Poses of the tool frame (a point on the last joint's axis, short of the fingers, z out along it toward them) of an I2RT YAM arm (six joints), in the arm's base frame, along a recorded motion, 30 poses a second.
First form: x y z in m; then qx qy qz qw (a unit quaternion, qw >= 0).
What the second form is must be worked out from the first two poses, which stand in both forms.
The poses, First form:
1: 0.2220, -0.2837, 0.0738, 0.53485, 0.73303, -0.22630, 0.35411
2: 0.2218, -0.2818, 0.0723, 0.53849, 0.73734, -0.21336, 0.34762
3: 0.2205, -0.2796, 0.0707, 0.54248, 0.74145, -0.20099, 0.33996
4: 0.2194, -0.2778, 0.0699, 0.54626, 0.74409, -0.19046, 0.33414
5: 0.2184, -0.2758, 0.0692, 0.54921, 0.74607, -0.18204, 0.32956
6: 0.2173, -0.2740, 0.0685, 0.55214, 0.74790, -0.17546, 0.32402
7: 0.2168, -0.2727, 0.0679, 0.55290, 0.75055, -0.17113, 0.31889
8: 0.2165, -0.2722, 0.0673, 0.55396, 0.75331, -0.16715, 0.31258
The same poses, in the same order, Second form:
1: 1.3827, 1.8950, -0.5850, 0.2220, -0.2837, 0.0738
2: 1.3964, 1.9121, -0.5533, 0.2218, -0.2818, 0.0723
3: 1.4120, 1.9299, -0.5232, 0.2205, -0.2796, 0.0707
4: 1.4259, 1.9423, -0.4971, 0.2194, -0.2778, 0.0699
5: 1.4368, 1.9518, -0.4762, 0.2184, -0.2758, 0.0692
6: 1.4484, 1.9619, -0.4603, 0.2173, -0.2740, 0.0685
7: 1.4540, 1.9738, -0.4500, 0.2168, -0.2727, 0.0679
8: 1.4613, 1.9872, -0.4409, 0.2165, -0.2722, 0.0673
